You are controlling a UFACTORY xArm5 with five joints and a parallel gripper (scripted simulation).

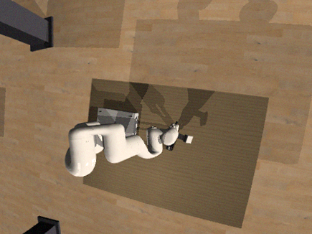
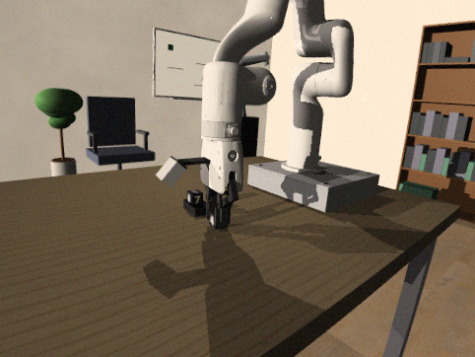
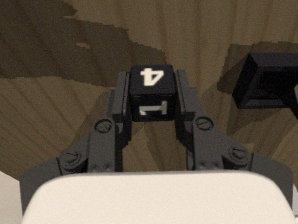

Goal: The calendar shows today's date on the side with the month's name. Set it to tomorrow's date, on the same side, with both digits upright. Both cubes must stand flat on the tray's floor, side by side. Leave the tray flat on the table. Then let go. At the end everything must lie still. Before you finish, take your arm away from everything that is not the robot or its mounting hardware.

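Now: hand 4 cm past the dark calendar tray, 10 cm to the left of it and 2 cm above it.
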